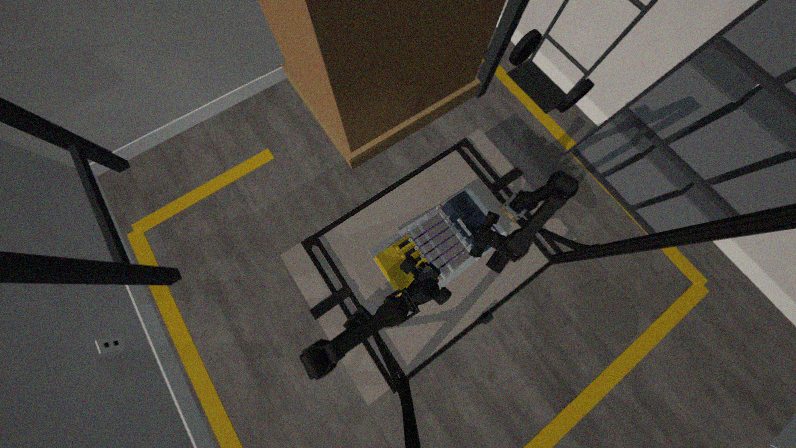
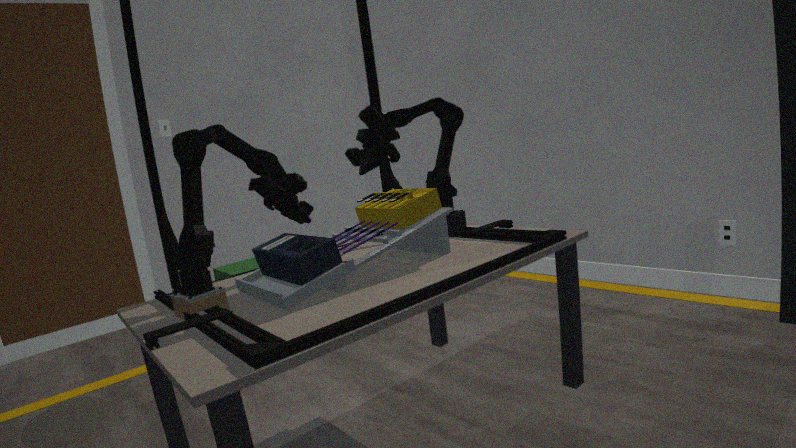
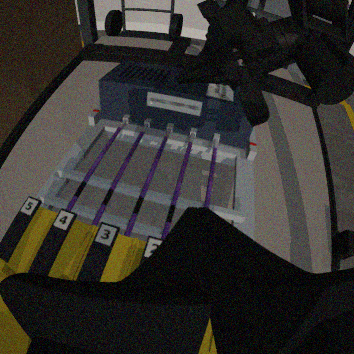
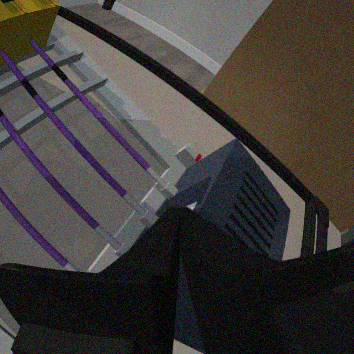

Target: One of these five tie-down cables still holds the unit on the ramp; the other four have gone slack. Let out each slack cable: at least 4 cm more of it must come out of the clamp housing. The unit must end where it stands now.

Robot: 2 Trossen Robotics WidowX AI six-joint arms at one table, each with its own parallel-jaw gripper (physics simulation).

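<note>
A dark blue unit [image 1: 465, 209] [image 2: 298, 255] [image 3: 158, 88] [image 4: 242, 197] stands at the low end of a grey ramp [image 2: 423, 236] [image 3: 242, 182]. Five purple cables [image 1: 441, 242] [image 2: 361, 233] [image 3: 149, 175] [image 4: 70, 140] with black marks run from it up to a yellow clamp housing [image 1: 389, 262] [image 2: 405, 209] [image 3: 123, 253] [image 4: 24, 21] with numbered black levers. My left gripper [image 1: 411, 264] [image 2: 365, 164] [image 3: 195, 216] is shut and empty, above the housing; it hides the lever at the right end. My right gripper [image 1: 481, 240] [image 2: 300, 213] [image 3: 176, 80] [image 4: 177, 216] is shut and empty, just above the unit's cable side.
A black frame rail [image 2: 441, 284] runs round the table [image 2: 423, 271]. A black pole [image 2: 370, 67] rises behind the housing. A green block [image 2: 234, 268] lies at the far left. A big brown crate [image 1: 387, 67] and a hand truck [image 1: 552, 84] stand on the floor beyond.
</note>
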